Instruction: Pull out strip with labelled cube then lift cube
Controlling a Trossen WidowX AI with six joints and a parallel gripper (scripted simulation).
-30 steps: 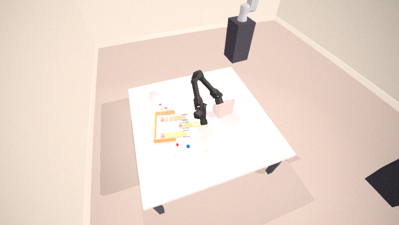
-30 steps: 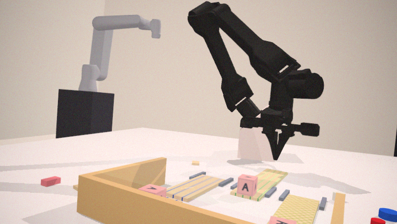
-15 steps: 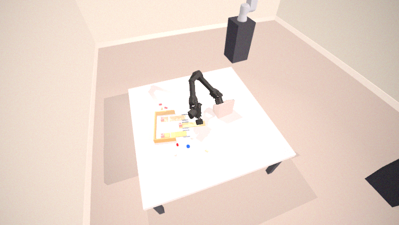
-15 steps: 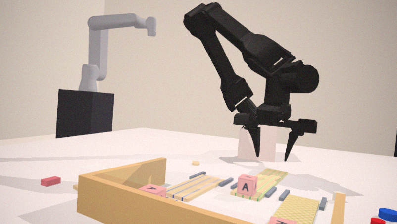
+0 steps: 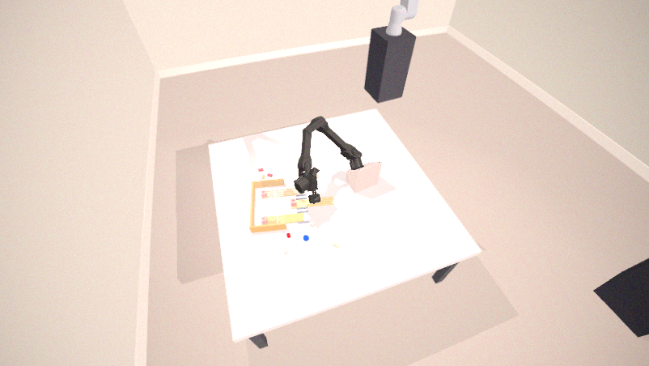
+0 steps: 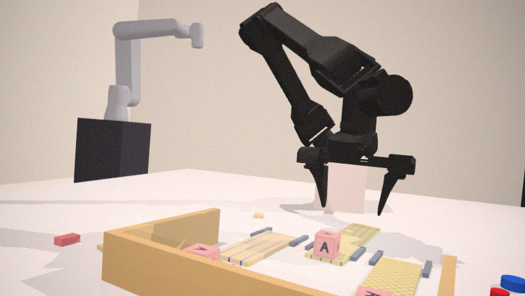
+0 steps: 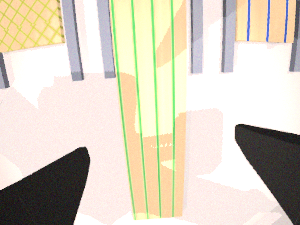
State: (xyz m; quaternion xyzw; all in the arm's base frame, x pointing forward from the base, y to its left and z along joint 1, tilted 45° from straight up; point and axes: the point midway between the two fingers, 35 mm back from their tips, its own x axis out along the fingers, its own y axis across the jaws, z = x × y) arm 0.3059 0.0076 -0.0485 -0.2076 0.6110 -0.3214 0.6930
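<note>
The green-lined strip lies 50 mm below my gripper tip. The rest, counted from my gripper tip: blue disc: 120 mm ahead, 210 mm to the left, 50 mm below; red cylinder: 200 mm ahead, 160 mm to the left, 40 mm below.
</note>
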